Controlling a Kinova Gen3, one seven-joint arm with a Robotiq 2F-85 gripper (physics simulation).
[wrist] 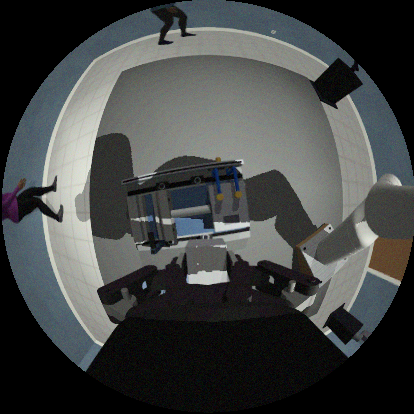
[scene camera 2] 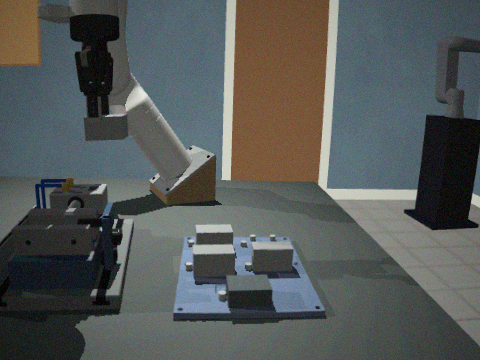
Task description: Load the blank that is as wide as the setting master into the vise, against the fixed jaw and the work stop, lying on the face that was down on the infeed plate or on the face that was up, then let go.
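Places are measured from the arm's base along level axes (x ahead, y left, z up), in centimetres.
Pixels of known places: gripper, between the fingertips: [wrist: 206,259] [scene camera 2: 99,120]; arm's base, origin of its link: [wrist: 327,250] [scene camera 2: 177,168].
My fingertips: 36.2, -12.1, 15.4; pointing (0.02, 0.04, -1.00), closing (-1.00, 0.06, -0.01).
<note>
Ahead of a thing's pixels: the offset from my fingertips to its top centre, as dx, dy, dz. "*": to the spot under its first point.
My gripper [scene camera 2: 97,114] [wrist: 206,259] is shut on a light grey rectangular blank @[+0.1, +1.2, +0.9] [scene camera 2: 106,128] [wrist: 206,256], held high in the air. In the wrist view it shows just in front of the vise @[+4.5, -5.1, -12.1] [scene camera 2: 52,272] [wrist: 230,207]. The vise's jaw nearest the scene camera [scene camera 2: 55,241] [wrist: 135,216] and its screw-side jaw [wrist: 166,215] stand apart with a narrow gap. A blue stop arm [scene camera 2: 108,242] [wrist: 156,241] is at the jaws' end. Light grey blocks @[+10.1, +17.7, -17.6] [scene camera 2: 214,262] @[+9.3, +26.7, -17.6] [scene camera 2: 272,257] @[+1.4, +18.5, -17.6] [scene camera 2: 214,234] and a dark grey block @[+18.7, +21.6, -18.8] [scene camera 2: 249,291] sit on the blue infeed plate @[* +19.1, +14.7, -21.2] [scene camera 2: 195,302].
The vise's screw housing @[* -1.6, -2.8, -13.1] [scene camera 2: 87,197] [wrist: 231,200] carries blue bent rods with yellow ends @[* -3.0, -6.5, -11.2] [scene camera 2: 67,184] [wrist: 220,196]. White pegs stand on the infeed plate. My arm's angled base [scene camera 2: 192,180] [wrist: 312,255] is behind. A black pedestal [scene camera 2: 447,172] stands beyond the table.
</note>
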